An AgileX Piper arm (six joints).
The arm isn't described. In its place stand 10 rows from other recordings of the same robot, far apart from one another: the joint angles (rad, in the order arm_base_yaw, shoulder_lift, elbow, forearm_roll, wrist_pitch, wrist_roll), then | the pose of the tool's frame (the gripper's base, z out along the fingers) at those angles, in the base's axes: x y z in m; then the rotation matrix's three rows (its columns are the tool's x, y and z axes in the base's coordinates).
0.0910 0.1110 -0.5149 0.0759 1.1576 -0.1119 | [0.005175 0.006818 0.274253], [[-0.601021 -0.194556 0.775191], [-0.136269 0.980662 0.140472], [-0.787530 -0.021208 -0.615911]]
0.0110 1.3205 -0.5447 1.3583 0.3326 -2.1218 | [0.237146 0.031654 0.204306], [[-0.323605 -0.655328 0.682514], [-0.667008 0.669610 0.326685], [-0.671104 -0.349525 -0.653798]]
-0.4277 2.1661 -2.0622 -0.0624 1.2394 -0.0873 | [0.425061 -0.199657 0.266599], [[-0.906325 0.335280 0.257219], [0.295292 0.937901 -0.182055], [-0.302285 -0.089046 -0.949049]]
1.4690 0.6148 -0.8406 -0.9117 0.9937 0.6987 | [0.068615 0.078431 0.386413], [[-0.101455 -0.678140 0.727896], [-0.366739 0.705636 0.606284], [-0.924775 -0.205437 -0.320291]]
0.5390 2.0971 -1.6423 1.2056 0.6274 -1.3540 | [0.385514 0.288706 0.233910], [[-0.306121 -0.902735 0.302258], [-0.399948 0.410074 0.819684], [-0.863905 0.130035 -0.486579]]
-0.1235 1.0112 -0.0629 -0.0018 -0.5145 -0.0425 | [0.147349 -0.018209 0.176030], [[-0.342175 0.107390 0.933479], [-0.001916 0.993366 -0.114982], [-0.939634 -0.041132 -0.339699]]
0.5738 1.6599 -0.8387 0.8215 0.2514 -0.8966 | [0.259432 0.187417 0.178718], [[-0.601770 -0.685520 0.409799], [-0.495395 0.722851 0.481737], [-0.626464 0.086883 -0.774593]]
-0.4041 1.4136 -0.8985 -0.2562 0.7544 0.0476 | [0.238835 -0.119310 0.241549], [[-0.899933 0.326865 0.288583], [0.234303 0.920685 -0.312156], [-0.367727 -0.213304 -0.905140]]
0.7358 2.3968 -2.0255 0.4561 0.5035 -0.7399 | [0.391862 0.380887 0.176666], [[-0.220904 -0.893648 0.390633], [-0.632193 0.436192 0.640366], [-0.742653 -0.105496 -0.661315]]
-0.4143 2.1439 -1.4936 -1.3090 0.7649 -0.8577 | [0.393064 -0.239344 0.175242], [[-0.315661 -0.927204 0.201623], [-0.573041 0.016918 -0.819352], [0.756295 -0.374175 -0.536666]]
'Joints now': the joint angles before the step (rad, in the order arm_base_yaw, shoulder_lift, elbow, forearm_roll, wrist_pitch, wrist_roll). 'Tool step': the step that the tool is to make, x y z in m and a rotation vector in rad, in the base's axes. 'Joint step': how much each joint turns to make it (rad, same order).
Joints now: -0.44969 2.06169 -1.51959 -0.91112 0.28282 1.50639
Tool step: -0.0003 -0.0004 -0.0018 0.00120 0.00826 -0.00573
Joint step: 0.00013 0.00317 0.00004 -0.00015 0.00794 0.00049
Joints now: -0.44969 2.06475 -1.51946 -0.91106 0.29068 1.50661
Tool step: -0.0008 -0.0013 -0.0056 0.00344 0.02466 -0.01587
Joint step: 0.00002 0.01037 -0.00036 0.00035 0.02232 -0.00008
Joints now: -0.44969 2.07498 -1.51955 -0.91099 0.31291 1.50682
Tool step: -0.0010 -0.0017 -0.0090 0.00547 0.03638 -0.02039
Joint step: 0.00008 0.01703 -0.00019 0.00046 0.02954 -0.00078
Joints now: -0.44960 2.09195 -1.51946 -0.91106 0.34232 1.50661
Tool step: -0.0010 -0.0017 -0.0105 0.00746 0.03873 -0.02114
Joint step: 0.00002 0.02043 -0.00034 0.00083 0.02955 0.00035
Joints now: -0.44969 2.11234 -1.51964 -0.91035 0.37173 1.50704
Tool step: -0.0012 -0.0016 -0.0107 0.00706 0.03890 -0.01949
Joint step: -0.00025 0.02095 -0.00001 0.00051 0.02785 -0.00022
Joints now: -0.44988 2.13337 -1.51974 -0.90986 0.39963 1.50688
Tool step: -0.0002 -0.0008 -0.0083 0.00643 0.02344 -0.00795
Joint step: -0.00013 0.01705 -0.00024 0.00040 0.01143 -0.00022
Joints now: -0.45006 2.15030 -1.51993 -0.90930 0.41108 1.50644
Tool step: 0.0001 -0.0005 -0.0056 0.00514 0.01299 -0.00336
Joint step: -0.00035 0.01191 -0.00056 0.00098 0.00403 -0.00030
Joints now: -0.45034 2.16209 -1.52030 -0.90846 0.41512 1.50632
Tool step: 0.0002 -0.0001 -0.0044 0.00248 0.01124 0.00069
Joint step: 0.00030 0.00926 -0.00008 -0.00036 0.00209 -0.00230
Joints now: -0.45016 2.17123 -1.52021 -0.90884 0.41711 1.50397
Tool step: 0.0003 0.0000 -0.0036 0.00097 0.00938 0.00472
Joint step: 0.00015 0.00758 0.00013 -0.00014 -0.00097 -0.00549
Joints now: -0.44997 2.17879 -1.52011 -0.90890 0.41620 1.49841
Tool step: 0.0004 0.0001 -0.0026 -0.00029 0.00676 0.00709
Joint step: 0.00015 0.00557 0.00013 -0.00029 -0.00307 -0.00674
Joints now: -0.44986 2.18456 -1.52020 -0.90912 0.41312 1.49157
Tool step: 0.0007 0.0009 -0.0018 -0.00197 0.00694 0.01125
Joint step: 0.00186 0.00363 0.00051 0.00050 -0.00336 -0.01052
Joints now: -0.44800 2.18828 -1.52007 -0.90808 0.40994 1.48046
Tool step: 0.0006 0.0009 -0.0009 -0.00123 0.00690 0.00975
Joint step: 0.00186 0.00196 -0.00057 0.00622 -0.00076 -0.01524
